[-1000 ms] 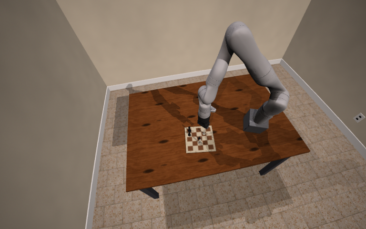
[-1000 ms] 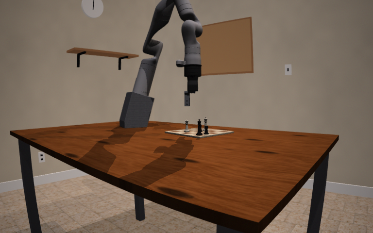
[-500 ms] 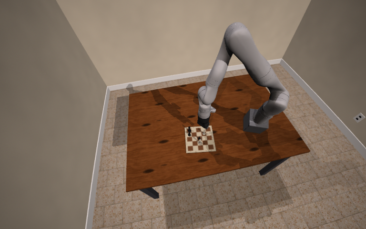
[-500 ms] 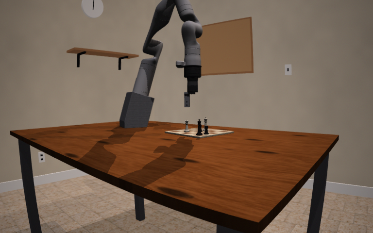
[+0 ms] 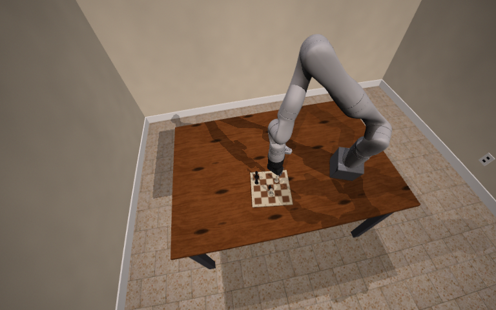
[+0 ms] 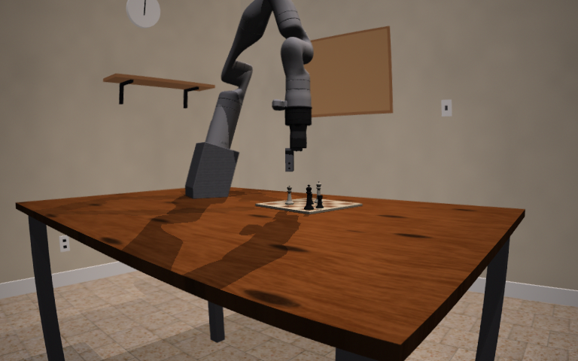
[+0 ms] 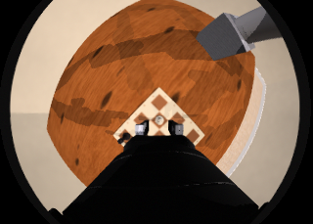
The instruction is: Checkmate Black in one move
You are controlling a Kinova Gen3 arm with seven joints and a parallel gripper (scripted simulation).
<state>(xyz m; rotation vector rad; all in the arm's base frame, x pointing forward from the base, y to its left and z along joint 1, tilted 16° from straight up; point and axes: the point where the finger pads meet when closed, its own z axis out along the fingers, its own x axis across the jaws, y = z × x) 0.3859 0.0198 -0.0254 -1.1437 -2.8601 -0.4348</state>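
Now: the small white piece 9 cm below my hand. Also, from my hand: tall black piece: 11 cm ahead, 8 cm below, 3 cm to the right; tall white piece: 8 cm to the left, 8 cm below, 4 cm ahead; chessboard: 11 cm below, 4 cm to the left, 4 cm ahead.
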